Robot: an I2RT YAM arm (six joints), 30 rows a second.
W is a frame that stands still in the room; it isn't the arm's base.
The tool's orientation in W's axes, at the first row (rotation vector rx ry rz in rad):
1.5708 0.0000 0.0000
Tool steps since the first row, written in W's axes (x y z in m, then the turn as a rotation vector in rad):
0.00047 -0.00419 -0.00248 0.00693 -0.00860 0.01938
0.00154 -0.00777 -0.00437 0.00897 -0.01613 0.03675
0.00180 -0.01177 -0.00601 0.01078 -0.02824 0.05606
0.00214 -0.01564 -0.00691 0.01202 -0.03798 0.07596
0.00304 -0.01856 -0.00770 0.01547 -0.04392 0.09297
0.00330 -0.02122 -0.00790 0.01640 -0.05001 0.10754
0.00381 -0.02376 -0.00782 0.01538 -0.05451 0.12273
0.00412 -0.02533 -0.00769 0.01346 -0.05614 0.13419
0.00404 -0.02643 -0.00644 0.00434 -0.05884 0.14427
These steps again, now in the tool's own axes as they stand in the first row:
0.00047 -0.00248 0.00419 0.00693 0.01938 0.00860
0.00154 -0.00437 0.00777 0.00897 0.03675 0.01613
0.00180 -0.00601 0.01177 0.01078 0.05606 0.02824
0.00214 -0.00691 0.01564 0.01202 0.07596 0.03798
0.00304 -0.00770 0.01856 0.01547 0.09297 0.04392
0.00330 -0.00790 0.02122 0.01640 0.10754 0.05001
0.00381 -0.00782 0.02376 0.01538 0.12273 0.05451
0.00412 -0.00769 0.02533 0.01346 0.13419 0.05614
0.00404 -0.00644 0.02643 0.00434 0.14427 0.05884

